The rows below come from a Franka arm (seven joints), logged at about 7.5 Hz.
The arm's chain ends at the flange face. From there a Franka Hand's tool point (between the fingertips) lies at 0.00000 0.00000 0.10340 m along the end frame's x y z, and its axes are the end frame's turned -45 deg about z.
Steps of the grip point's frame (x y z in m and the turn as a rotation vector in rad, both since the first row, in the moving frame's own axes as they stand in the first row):
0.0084, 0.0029, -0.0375, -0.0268, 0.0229, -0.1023
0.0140, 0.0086, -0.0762, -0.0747, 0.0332, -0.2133
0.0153, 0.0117, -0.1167, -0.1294, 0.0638, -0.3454
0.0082, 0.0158, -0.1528, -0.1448, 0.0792, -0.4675
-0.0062, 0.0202, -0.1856, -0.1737, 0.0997, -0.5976
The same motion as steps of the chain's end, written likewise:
0.0043, -0.0040, -0.0374, -0.0028, 0.0351, -0.1023
0.0078, -0.0060, -0.0759, -0.0293, 0.0763, -0.2133
0.0045, -0.0048, -0.1156, -0.0464, 0.1366, -0.3454
0.0002, 0.0045, -0.1514, -0.0464, 0.1584, -0.4675
-0.0104, 0.0194, -0.1836, -0.0523, 0.1933, -0.5976

